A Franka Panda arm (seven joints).
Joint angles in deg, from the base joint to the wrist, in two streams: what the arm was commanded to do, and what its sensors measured. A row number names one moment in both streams.
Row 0, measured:
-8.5 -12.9 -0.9 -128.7 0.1 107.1 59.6
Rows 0 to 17, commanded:
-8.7 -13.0 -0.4 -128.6 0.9 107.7 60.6
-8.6 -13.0 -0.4 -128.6 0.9 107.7 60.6
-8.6 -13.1 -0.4 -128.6 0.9 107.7 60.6
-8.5 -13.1 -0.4 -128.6 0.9 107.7 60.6
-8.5 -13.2 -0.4 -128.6 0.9 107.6 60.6
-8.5 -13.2 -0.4 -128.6 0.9 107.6 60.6
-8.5 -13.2 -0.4 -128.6 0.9 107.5 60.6
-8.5 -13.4 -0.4 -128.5 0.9 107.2 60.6
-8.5 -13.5 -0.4 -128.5 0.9 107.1 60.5
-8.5 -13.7 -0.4 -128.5 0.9 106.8 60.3
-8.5 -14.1 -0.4 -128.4 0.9 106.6 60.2
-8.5 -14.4 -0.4 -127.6 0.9 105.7 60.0
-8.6 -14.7 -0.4 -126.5 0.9 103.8 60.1
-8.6 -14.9 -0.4 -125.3 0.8 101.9 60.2
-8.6 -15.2 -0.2 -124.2 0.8 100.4 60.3
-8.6 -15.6 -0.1 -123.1 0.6 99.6 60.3
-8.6 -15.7 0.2 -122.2 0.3 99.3 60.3
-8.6 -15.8 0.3 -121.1 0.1 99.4 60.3
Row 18, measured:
-8.4 -15.0 -0.7 -124.6 0.1 101.8 59.6
